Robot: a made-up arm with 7 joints.
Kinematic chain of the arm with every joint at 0, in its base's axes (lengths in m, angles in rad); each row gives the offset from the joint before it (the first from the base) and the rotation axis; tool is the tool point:
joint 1: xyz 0 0 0.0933 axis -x
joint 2: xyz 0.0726 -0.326 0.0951 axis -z
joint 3: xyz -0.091 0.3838 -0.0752 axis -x
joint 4: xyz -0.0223 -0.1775 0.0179 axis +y
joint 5: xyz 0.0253 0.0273 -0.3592 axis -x
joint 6: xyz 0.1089 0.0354 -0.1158 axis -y
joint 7: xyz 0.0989 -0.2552 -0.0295 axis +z
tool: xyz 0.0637 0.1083 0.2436
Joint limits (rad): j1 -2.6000..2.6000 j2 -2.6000..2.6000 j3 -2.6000..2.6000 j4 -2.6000..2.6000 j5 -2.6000..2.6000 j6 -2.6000..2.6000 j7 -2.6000..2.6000
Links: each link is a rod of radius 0.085 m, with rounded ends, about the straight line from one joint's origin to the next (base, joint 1, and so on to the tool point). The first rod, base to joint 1, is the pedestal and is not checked.
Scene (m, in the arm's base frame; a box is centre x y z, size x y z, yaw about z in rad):
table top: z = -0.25
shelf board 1: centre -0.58 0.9 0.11 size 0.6 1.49 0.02 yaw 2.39
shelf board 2: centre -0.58 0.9 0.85 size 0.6 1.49 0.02 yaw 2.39
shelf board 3: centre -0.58 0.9 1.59 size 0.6 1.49 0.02 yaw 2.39
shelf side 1: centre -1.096 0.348 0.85 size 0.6 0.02 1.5 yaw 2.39
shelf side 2: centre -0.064 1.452 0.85 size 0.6 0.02 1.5 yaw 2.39
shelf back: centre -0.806 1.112 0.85 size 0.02 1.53 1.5 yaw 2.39
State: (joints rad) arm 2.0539 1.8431 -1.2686 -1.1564 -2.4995 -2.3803 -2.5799
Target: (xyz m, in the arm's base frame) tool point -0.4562 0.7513 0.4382
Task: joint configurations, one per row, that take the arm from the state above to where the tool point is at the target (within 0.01 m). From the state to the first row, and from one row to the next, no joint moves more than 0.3 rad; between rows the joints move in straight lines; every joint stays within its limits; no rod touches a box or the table.
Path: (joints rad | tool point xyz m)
1: 2.1631 1.9945 -1.2603 -1.2328 -2.2211 -2.3341 -2.5617 | 0.2957 0.7570 0.5775
2: 2.2723 2.1459 -1.2521 -1.3092 -1.9427 -2.2879 -2.5434 | 0.1350 0.8558 0.6052
3: 2.3816 2.2972 -1.2438 -1.3855 -1.6643 -2.2417 -2.5252 | -0.0683 0.8989 0.5841
4: 2.4908 2.4486 -1.2355 -1.4619 -1.3859 -2.1955 -2.5069 | -0.2786 0.8659 0.5211
5: 2.6000 2.6000 -1.2272 -1.5383 -1.1075 -2.1493 -2.4887 | -0.4562 0.7513 0.4382

